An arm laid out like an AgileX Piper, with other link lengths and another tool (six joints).
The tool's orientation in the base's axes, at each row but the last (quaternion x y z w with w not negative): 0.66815, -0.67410, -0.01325, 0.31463; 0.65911, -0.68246, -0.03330, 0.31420; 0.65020, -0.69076, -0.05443, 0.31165; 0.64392, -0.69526, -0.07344, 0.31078; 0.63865, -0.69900, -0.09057, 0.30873; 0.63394, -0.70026, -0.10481, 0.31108; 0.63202, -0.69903, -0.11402, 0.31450; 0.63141, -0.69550, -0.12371, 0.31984; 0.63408, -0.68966, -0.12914, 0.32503; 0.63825, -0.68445, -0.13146, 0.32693
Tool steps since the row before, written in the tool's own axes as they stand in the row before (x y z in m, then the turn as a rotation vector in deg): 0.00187, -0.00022, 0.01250, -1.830, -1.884, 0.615; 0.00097, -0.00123, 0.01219, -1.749, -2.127, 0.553; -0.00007, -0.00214, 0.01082, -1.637, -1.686, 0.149; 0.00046, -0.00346, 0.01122, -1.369, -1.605, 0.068; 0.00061, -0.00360, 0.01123, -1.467, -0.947, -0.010; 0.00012, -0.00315, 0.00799, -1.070, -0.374, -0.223; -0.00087, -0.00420, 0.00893, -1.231, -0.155, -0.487; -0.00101, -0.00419, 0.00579, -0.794, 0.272, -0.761; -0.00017, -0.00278, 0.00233, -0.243, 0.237, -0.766; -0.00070, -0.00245, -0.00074, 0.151, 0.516, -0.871
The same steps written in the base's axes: -0.00516, -0.00676, -0.00936, 1.243, 1.215, -2.063; -0.00462, -0.00555, -0.00995, 1.492, 1.132, -2.094; -0.00358, -0.00382, -0.00971, 1.317, 1.226, -1.518; -0.00296, -0.00433, -0.01051, 1.297, 1.011, -1.323; -0.00313, -0.00419, -0.01059, 0.789, 1.236, -0.949; -0.00195, -0.00264, -0.00794, 0.437, 1.010, -0.351; -0.00180, -0.00203, -0.00953, 0.414, 1.265, -0.072; -0.00013, -0.00110, -0.00713, 0.239, 0.983, 0.509; 0.00077, -0.00083, -0.00345, 0.278, 0.451, 0.649; 0.00237, 0.00048, -0.00110, 0.134, 0.140, 1.005
